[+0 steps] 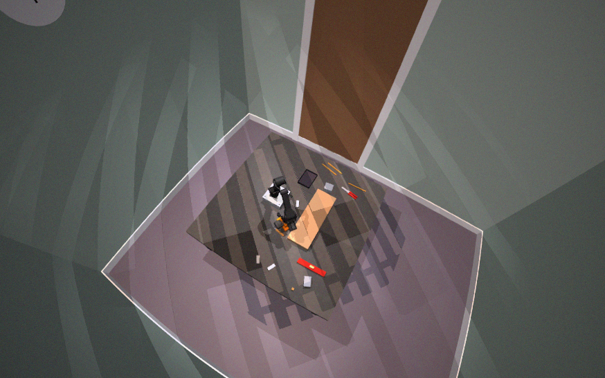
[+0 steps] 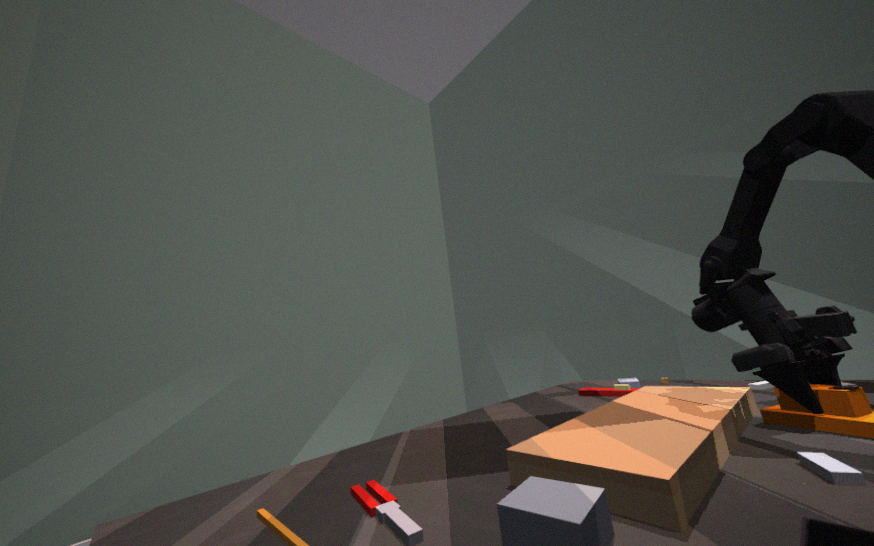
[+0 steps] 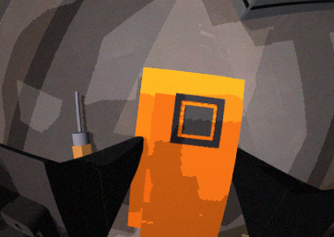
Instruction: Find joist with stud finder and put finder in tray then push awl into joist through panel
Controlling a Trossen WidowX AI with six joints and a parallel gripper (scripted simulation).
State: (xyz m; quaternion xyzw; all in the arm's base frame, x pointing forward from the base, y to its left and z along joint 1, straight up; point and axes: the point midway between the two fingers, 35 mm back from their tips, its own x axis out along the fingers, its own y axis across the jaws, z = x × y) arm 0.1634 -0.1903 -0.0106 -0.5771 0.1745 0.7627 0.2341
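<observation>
Right now the yellow-handled awl is 80 mm to the right of my gripper tip, 30 mm behind it and 20 mm below it. Round my gripper tip: red level 320 mm ahead, 280 mm to the right, 10 mm below; then orange stud finder 20 mm above; then square indicator 30 mm above, 20 mm behind, 10 mm to the left.
</observation>
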